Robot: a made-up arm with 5 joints.
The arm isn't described. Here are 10 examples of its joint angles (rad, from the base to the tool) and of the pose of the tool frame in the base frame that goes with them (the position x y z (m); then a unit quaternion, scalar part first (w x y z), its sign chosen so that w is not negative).
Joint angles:
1: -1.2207 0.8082 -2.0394 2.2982 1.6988
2: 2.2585 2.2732 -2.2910 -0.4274 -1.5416
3: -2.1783 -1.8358 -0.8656 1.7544 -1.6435
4: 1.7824 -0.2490 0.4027 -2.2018 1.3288
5: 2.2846 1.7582 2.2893 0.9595 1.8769
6: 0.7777 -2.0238 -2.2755 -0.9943 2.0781
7: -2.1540 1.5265 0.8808 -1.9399 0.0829
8: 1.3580 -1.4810 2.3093 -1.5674 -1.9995
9: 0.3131 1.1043 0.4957 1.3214 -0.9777
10: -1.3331 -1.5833 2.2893 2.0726 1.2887
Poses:
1: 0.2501 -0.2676 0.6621 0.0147 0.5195 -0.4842 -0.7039
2: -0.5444 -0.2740 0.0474 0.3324 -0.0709 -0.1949 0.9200
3: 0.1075 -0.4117 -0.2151 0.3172 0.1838 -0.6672 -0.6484
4: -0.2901 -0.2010 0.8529 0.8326 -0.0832 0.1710 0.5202
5: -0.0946 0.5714 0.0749 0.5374 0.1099 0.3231 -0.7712
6: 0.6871 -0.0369 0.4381 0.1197 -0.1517 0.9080 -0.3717
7: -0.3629 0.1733 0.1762 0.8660 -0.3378 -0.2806 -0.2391
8: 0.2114 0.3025 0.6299 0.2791 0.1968 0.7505 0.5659
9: 0.2451 0.1289 -0.1213 0.8827 0.3078 -0.1240 -0.3328
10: 0.1163 0.6049 -0.2460 0.2036 -0.3475 0.7354 -0.5449
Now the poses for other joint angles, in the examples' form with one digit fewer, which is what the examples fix.
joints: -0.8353 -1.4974 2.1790 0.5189 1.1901
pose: 0.453 0.449 -0.077 0.177 0.197 0.178 -0.948
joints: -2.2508 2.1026 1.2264 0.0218 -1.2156
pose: 0.125 0.310 0.221 0.566 0.001 -0.824 0.011
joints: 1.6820 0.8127 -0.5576 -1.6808 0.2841
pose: -0.013 -0.403 0.510 0.886 0.314 0.338 0.046
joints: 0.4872 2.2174 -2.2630 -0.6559 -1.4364
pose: -0.055 -0.263 0.724 0.394 0.609 0.007 0.689
